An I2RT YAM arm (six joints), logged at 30 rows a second.
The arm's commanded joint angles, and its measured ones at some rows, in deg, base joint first. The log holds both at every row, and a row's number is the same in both.
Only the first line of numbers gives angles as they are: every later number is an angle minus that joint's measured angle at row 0.
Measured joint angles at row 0: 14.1, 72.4, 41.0, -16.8, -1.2, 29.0
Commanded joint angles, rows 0 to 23: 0.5, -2.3, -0.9, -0.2, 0.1, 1.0; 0.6, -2.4, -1.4, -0.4, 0.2, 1.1; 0.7, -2.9, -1.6, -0.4, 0.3, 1.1; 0.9, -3.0, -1.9, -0.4, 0.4, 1.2; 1.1, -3.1, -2.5, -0.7, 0.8, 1.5; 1.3, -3.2, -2.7, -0.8, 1.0, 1.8; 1.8, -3.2, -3.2, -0.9, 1.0, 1.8; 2.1, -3.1, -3.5, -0.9, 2.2, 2.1; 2.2, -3.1, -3.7, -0.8, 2.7, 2.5; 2.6, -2.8, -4.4, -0.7, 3.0, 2.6; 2.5, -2.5, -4.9, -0.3, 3.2, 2.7; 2.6, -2.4, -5.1, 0.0, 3.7, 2.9; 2.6, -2.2, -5.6, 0.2, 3.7, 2.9; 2.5, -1.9, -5.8, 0.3, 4.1, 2.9; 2.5, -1.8, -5.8, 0.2, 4.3, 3.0; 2.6, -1.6, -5.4, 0.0, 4.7, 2.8; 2.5, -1.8, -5.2, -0.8, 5.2, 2.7; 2.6, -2.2, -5.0, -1.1, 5.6, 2.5; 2.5, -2.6, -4.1, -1.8, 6.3, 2.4; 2.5, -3.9, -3.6, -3.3, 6.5, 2.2; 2.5, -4.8, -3.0, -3.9, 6.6, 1.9; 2.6, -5.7, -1.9, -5.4, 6.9, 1.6; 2.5, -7.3, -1.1, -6.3, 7.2, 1.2; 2.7, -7.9, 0.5, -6.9, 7.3, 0.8
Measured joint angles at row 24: 2.4, -4.0, -4.8, -4.2, 4.9, 1.8
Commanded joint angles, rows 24 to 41: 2.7, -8.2, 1.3, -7.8, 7.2, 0.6; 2.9, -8.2, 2.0, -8.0, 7.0, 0.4; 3.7, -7.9, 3.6, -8.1, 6.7, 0.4; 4.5, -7.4, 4.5, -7.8, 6.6, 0.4; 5.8, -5.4, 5.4, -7.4, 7.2, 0.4; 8.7, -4.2, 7.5, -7.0, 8.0, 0.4; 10.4, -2.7, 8.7, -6.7, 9.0, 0.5; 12.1, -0.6, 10.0, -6.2, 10.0, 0.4; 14.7, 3.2, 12.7, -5.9, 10.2, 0.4; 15.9, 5.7, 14.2, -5.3, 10.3, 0.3; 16.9, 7.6, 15.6, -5.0, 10.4, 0.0; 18.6, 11.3, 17.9, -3.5, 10.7, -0.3; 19.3, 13.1, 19.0, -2.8, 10.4, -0.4; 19.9, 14.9, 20.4, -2.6, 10.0, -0.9; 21.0, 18.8, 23.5, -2.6, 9.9, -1.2; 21.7, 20.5, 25.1, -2.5, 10.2, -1.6; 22.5, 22.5, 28.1, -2.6, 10.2, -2.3; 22.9, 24.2, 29.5, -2.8, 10.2, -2.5
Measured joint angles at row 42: 21.4, 21.2, 23.2, -4.6, 8.9, -0.5
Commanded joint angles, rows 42 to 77: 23.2, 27.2, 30.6, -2.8, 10.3, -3.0; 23.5, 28.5, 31.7, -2.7, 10.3, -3.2; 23.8, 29.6, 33.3, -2.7, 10.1, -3.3; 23.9, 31.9, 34.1, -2.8, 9.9, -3.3; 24.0, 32.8, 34.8, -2.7, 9.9, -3.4; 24.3, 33.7, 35.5, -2.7, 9.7, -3.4; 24.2, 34.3, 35.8, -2.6, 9.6, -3.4; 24.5, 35.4, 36.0, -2.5, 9.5, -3.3; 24.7, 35.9, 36.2, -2.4, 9.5, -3.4; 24.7, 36.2, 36.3, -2.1, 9.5, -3.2; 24.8, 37.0, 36.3, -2.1, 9.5, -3.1; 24.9, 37.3, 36.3, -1.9, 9.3, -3.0; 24.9, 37.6, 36.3, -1.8, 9.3, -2.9; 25.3, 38.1, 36.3, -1.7, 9.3, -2.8; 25.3, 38.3, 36.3, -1.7, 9.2, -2.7; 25.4, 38.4, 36.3, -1.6, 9.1, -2.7; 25.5, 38.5, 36.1, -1.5, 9.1, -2.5; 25.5, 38.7, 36.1, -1.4, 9.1, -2.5; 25.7, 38.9, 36.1, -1.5, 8.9, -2.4; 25.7, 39.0, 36.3, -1.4, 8.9, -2.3; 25.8, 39.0, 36.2, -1.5, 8.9, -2.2; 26.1, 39.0, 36.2, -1.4, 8.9, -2.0; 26.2, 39.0, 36.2, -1.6, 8.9, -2.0; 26.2, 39.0, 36.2, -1.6, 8.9, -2.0; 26.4, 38.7, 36.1, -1.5, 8.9, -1.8; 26.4, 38.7, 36.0, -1.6, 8.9, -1.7; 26.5, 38.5, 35.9, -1.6, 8.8, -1.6; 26.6, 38.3, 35.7, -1.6, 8.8, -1.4; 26.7, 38.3, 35.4, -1.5, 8.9, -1.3; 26.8, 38.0, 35.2, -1.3, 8.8, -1.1; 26.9, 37.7, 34.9, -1.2, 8.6, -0.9; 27.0, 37.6, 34.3, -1.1, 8.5, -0.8; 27.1, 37.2, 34.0, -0.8, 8.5, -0.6; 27.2, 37.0, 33.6, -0.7, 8.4, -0.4; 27.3, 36.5, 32.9, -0.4, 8.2, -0.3; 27.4, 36.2, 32.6, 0.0, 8.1, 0.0
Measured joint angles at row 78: 26.8, 38.8, 33.7, -2.4, 8.9, -1.4
